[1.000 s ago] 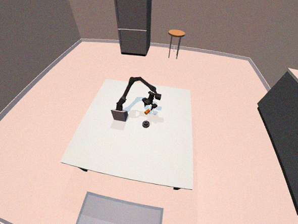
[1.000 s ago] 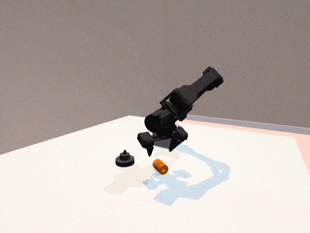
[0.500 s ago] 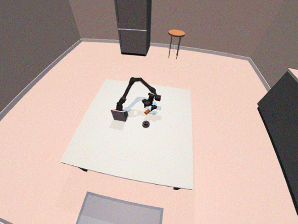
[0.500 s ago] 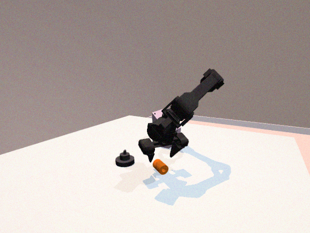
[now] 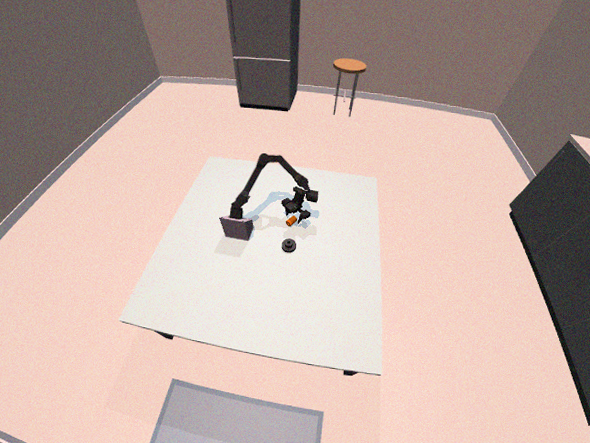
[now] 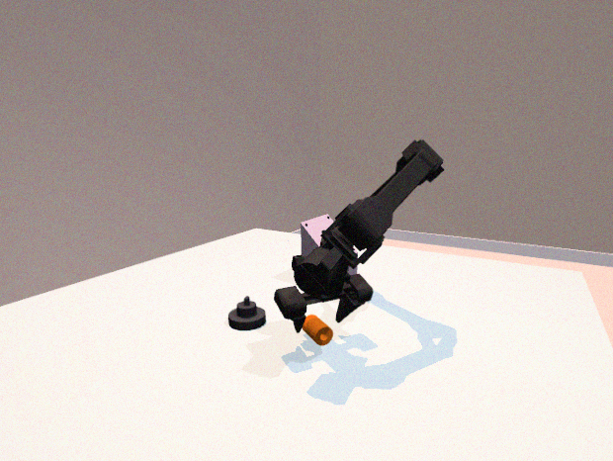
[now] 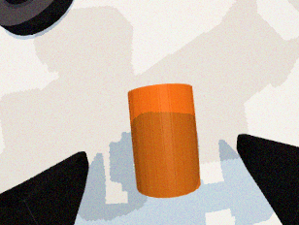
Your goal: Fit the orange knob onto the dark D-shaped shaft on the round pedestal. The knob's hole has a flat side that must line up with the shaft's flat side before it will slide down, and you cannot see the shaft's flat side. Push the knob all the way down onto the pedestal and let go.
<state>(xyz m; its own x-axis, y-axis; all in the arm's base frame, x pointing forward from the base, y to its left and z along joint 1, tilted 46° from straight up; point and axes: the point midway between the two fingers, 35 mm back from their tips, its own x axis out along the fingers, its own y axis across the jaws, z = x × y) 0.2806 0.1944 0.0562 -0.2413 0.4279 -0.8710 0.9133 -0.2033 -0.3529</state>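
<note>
The orange knob lies 10 mm below my gripper tip. The rest, counted from my gripper tip: dark round pedestal (40 mm ahead, 170 mm to the right).
</note>
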